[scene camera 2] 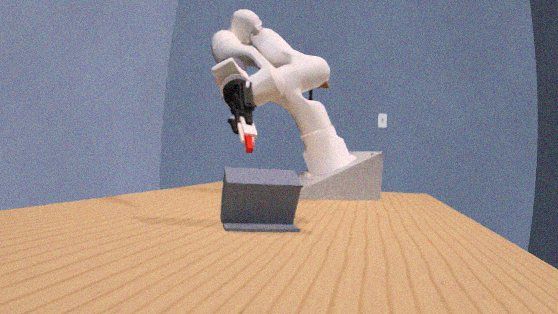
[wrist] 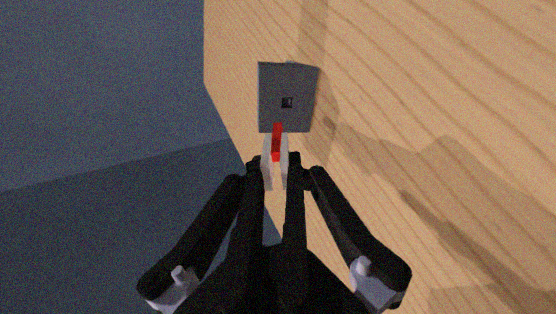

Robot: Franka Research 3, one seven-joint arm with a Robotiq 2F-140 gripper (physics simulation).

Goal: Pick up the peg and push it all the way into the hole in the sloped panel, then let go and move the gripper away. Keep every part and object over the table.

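My gripper is shut on the red peg, which sticks out beyond the fingertips. In scene camera 2 the peg is held in the air above the sloped panel, apart from it. The panel is the grey top face of a dark block standing on the table. In the wrist view a small square hole shows in the panel, a little above and to the right of the peg's far end. The hole does not show in scene camera 2.
The wooden table lies under the block. The arm's grey wedge-shaped base stands behind the block to the right in scene camera 2. In the wrist view a table edge runs left of the block, and shadows fall to its right.
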